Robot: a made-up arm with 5 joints.
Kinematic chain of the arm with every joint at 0, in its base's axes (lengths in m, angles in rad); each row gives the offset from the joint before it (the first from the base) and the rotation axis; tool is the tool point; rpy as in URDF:
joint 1: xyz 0 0 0.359 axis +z
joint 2: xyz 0 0 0 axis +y
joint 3: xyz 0.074 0 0.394 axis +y
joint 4: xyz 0.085 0 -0.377 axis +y
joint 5: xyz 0.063 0 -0.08 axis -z
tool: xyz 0 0 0 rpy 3.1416 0 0
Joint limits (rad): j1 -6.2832..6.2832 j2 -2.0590..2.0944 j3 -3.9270..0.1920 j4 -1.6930..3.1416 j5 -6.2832..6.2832
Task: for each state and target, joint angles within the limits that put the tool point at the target. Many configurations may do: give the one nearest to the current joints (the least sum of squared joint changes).
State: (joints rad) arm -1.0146 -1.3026 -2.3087 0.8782 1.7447
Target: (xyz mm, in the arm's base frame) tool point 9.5 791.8 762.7
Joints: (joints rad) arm -1.5828 -1.3055 -2.7116 0.5161 1.7447
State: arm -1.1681 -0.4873 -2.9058 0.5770 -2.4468
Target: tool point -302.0 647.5 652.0
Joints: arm -1.1344 -0.7898 -3.7641 0.3855 -2.4468
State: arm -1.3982 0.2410 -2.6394 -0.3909 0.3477
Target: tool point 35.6 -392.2 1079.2
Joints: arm -1.4803 0.4681 -2.8031 -0.8108 0.3477
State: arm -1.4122 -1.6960 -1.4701 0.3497 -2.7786
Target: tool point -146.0 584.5 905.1
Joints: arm -1.3260 -1.4797 -1.8708 0.2997 -2.7786
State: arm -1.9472 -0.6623 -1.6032 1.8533 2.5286
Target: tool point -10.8 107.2 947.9
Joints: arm -1.4704 -1.0987 -1.5294 1.9857 2.5286
